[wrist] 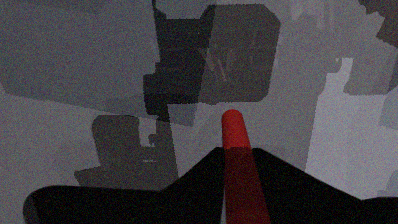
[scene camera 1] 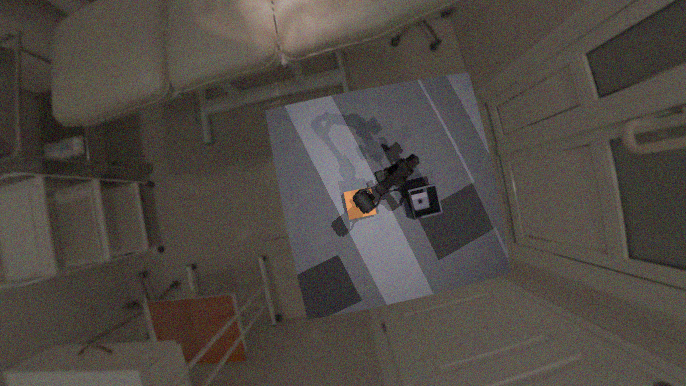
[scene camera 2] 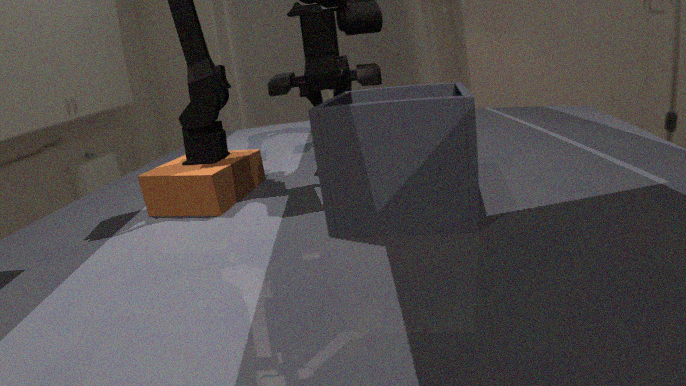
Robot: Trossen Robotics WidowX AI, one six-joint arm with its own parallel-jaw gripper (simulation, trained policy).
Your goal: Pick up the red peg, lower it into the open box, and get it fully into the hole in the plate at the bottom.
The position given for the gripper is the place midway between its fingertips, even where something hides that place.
Observation:
In view: the gripper (wrist: 237, 156) and a grey box (scene camera 1: 431, 190).
The wrist view misses the grey box: it is out of frame.

